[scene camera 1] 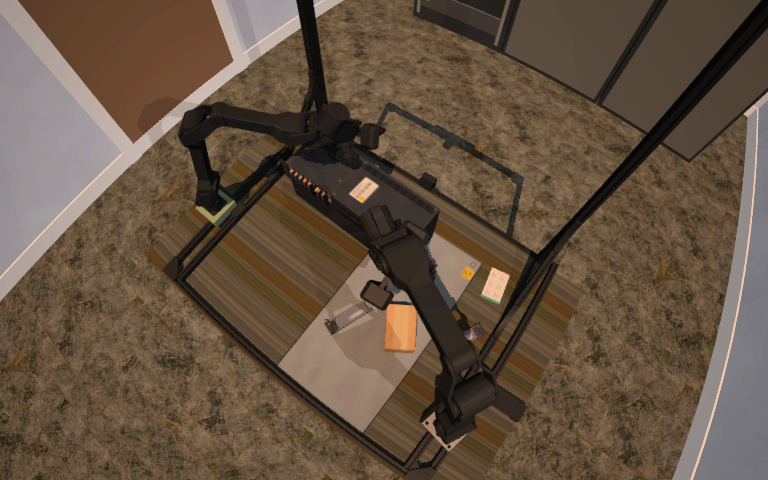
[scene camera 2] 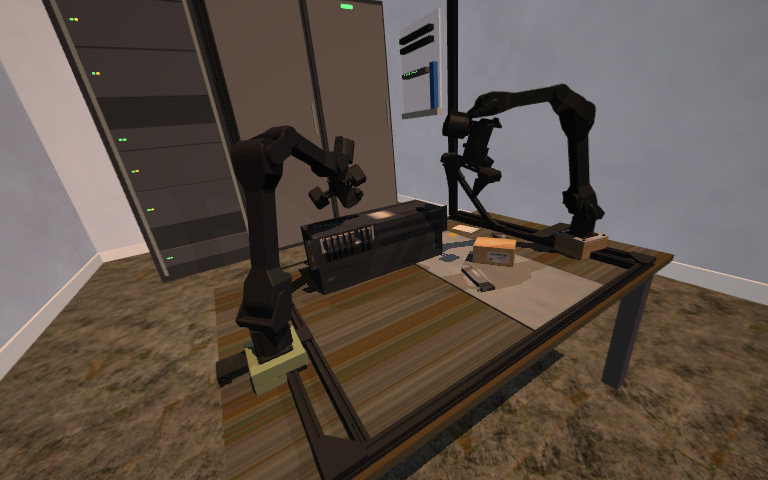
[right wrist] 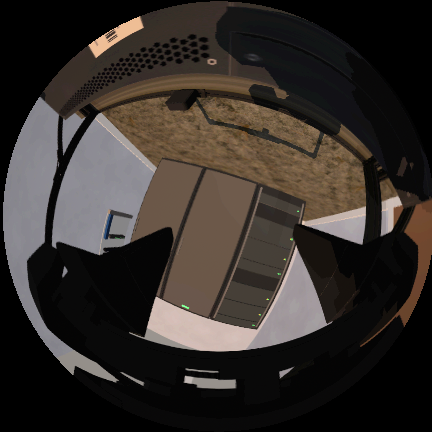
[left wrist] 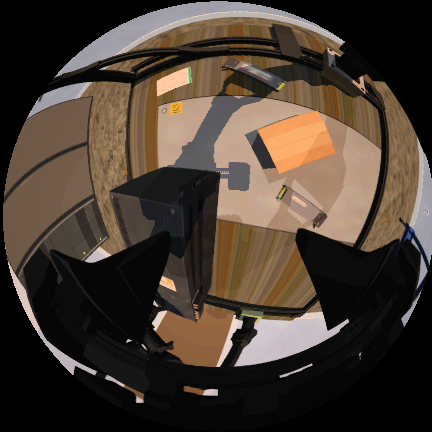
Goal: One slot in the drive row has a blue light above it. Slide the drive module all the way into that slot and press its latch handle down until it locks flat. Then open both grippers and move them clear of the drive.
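Places are measured from the left arm's base along level axes (x ahead, y left, z up), in millimetres.
Pixels of known places: left gripper, fingertip midpoint: (scene camera 2: 460, 193) (left wrist: 235, 236); right gripper, fingertip midpoint: (right wrist: 235, 232); left arm's base, origin of the base link: (scene camera 1: 449, 423) (scene camera 2: 581, 233); right arm's base, origin of the base link: (scene camera 1: 214, 204) (scene camera 2: 273, 347) (left wrist: 249, 318).
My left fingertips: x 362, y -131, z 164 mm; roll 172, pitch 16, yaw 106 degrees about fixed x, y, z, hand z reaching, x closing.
For each thing: its top centre in the pictures, then the offset to it from my left fingertips. Level surfaces: height alone.
- slim grey drive module, middle of its top: (left wrist: 302, 209) (scene camera 1: 347, 314) (scene camera 2: 475, 276) 214 mm down, 36 mm ahead, 133 mm left
- grey mat, its level: 224 mm down
- black chassis, middle of its top: (left wrist: 160, 285) (scene camera 1: 357, 183) (scene camera 2: 372, 216) 50 mm down, 260 mm ahead, 103 mm right
- orange-brown box, middle of its top: (left wrist: 300, 139) (scene camera 1: 400, 326) (scene camera 2: 494, 242) 164 mm down, 93 mm back, 53 mm left
- white card, middle of its top: (left wrist: 172, 80) (scene camera 1: 495, 285) (scene camera 2: 465, 228) 224 mm down, 185 mm back, 250 mm right
A slim grey drive module (scene camera 1: 351, 318) (scene camera 2: 477, 279) (left wrist: 301, 205) lies flat on the grey mat (scene camera 1: 362, 407) (scene camera 2: 543, 305) (left wrist: 235, 115). A similar, darker module (scene camera 1: 474, 330) (scene camera 2: 499, 235) (left wrist: 255, 75) lies on the wood past the mat, partly hidden by my left arm in scene camera 1. The black chassis (scene camera 1: 404, 200) (scene camera 2: 390, 249) (left wrist: 192, 250) (right wrist: 165, 30) has its drive row (scene camera 1: 308, 183) (scene camera 2: 346, 243) at the left end; I cannot make out a blue light. My left gripper (scene camera 1: 396, 264) (scene camera 2: 468, 173) (left wrist: 235, 236) is open and empty, high above the mat. My right gripper (scene camera 2: 338, 189) (right wrist: 235, 232) is open and empty, above the chassis's left end.
An orange-brown box (scene camera 1: 400, 328) (scene camera 2: 494, 250) (left wrist: 296, 142) stands on the mat beside the grey module. A white card (scene camera 1: 496, 284) (scene camera 2: 464, 228) (left wrist: 174, 82) lies on the table by the mat's far end. Black rails and upright posts frame the table.
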